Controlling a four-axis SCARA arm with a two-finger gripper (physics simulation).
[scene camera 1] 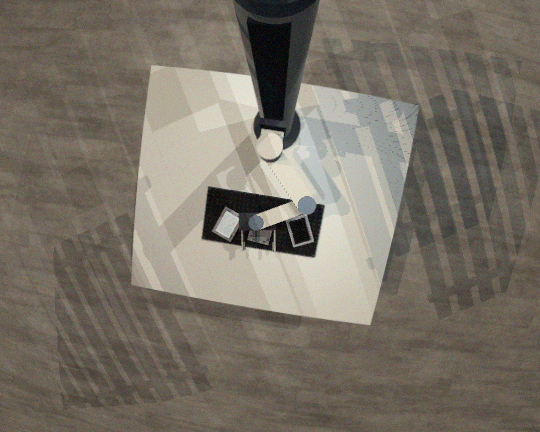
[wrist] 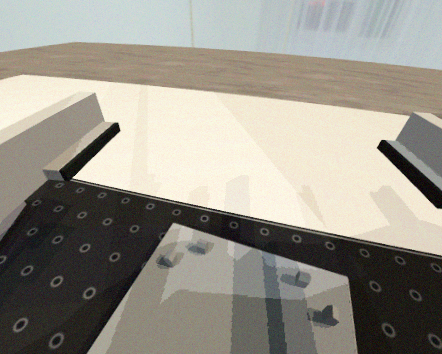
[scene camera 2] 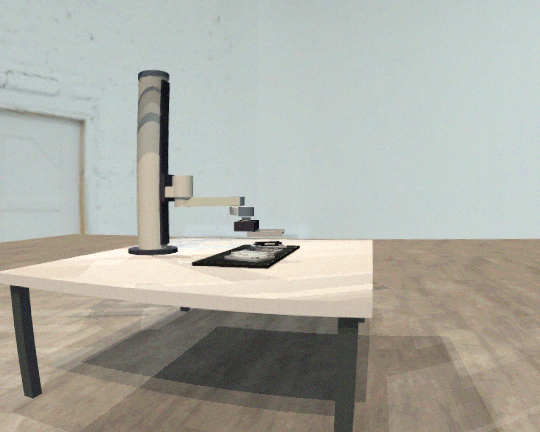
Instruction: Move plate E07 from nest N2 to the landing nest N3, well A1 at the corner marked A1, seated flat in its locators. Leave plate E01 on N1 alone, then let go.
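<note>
My gripper [scene camera 1: 258, 241] [scene camera 2: 280, 233] [wrist: 248, 119] is open and empty, with its fingers spread wide above the middle nest [scene camera 1: 265, 239] [wrist: 200, 320]. This nest is a bare grey slab with small locator pegs at its corners in the wrist view. A pale, whitish plate [scene camera 1: 227, 223] [scene camera 2: 250, 255] sits on the left nest [scene camera 1: 221, 236], turned at an angle. The right nest [scene camera 1: 310, 230] shows as a grey rim around a dark area, and a dark, plate-like thing [scene camera 2: 269, 243] stands there in the side view. Plate labels, nest numbers and the A1 mark are too small to read.
A black board [scene camera 1: 212, 200] [scene camera 2: 210, 260] [wrist: 400, 300] with rows of holes carries the nests on the pale table [scene camera 1: 175, 260] [scene camera 2: 150, 285] [wrist: 175, 130]. The arm's column [scene camera 1: 270, 70] [scene camera 2: 149, 175] stands at the back of the table.
</note>
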